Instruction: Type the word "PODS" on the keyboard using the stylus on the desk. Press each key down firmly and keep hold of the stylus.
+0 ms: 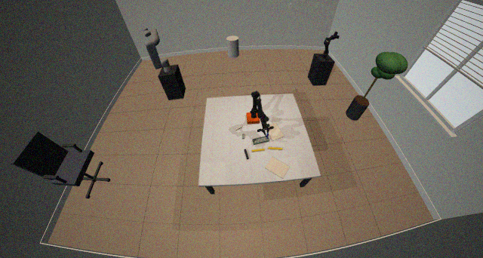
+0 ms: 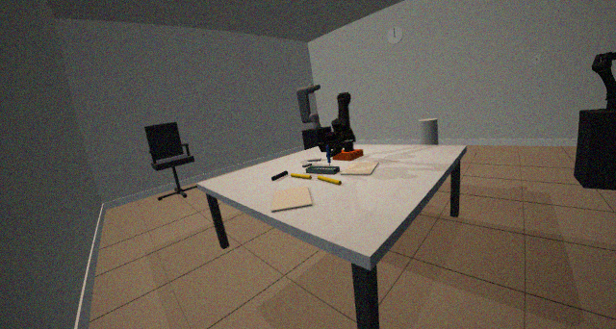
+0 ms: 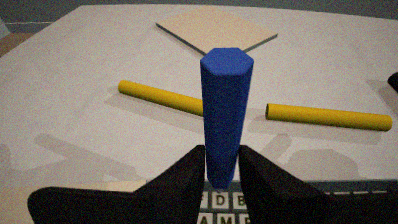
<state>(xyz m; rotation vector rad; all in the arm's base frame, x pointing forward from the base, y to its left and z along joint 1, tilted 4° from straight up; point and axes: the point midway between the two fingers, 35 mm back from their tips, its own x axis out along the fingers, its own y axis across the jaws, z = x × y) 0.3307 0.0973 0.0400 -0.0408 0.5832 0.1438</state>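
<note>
My gripper tip is 2 cm above the blue stylus. From my gripper tip the other things lie so: tan pad (35 cm ahead, 6 cm to the left, 9 cm below); then black rod (15 cm ahead, 25 cm to the right, 8 cm below).
</note>
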